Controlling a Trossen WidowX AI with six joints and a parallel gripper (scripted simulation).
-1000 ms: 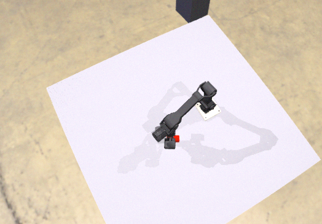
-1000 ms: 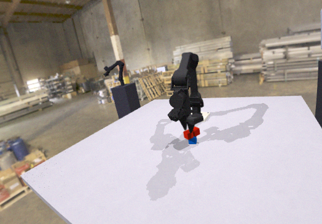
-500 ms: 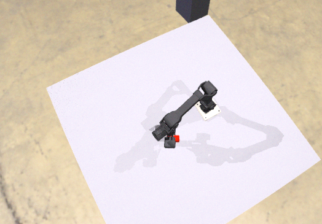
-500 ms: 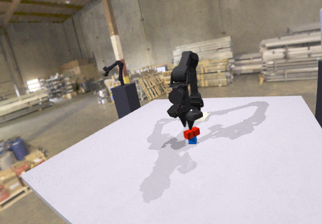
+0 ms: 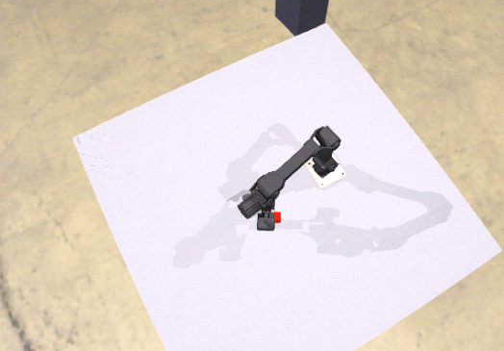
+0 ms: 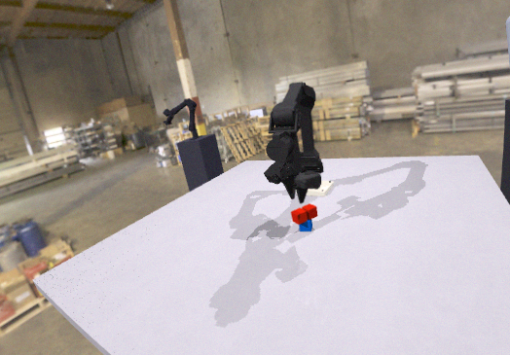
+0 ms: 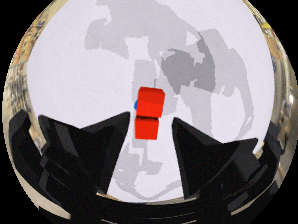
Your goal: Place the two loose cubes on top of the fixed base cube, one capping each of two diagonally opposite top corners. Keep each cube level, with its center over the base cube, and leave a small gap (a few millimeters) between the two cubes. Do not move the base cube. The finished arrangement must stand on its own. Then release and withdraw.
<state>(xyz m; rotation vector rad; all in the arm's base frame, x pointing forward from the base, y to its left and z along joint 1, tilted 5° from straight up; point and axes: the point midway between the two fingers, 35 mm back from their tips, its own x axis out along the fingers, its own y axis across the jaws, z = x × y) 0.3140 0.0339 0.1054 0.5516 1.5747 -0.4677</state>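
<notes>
The red cube is 50 mm below my gripper tip. Round my gripper tip: blue base cube: 80 mm below, 10 mm to the left, 10 mm behind.
</notes>
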